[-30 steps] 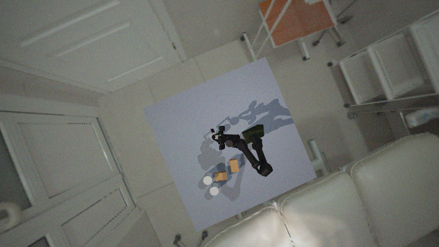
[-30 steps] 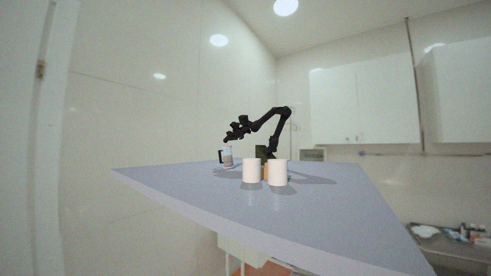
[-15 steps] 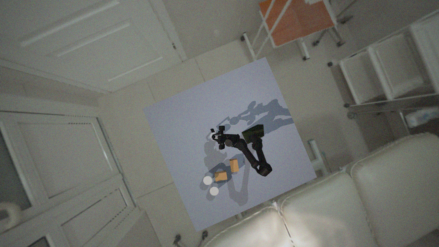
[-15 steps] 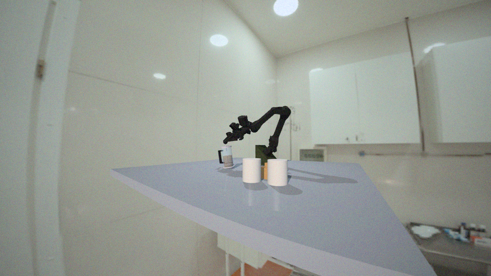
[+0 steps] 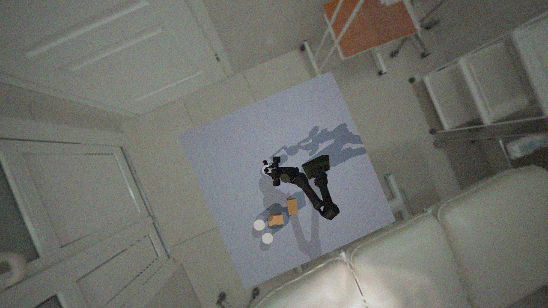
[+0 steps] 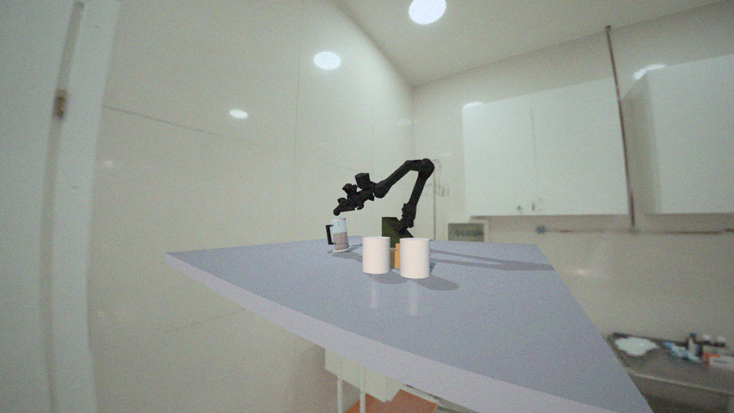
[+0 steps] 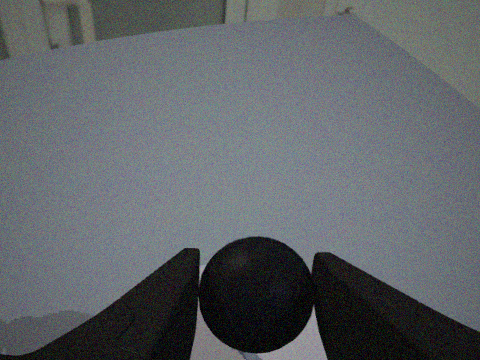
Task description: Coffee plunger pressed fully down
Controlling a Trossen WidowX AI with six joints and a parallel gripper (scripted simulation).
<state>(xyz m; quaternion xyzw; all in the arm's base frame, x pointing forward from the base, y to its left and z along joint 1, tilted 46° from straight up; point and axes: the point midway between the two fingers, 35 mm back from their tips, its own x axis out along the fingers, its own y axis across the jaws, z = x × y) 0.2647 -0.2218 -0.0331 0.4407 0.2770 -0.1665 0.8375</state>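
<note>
Right now my gripper tip is 2 cm past the coffee press and 9 cm above it.
</note>
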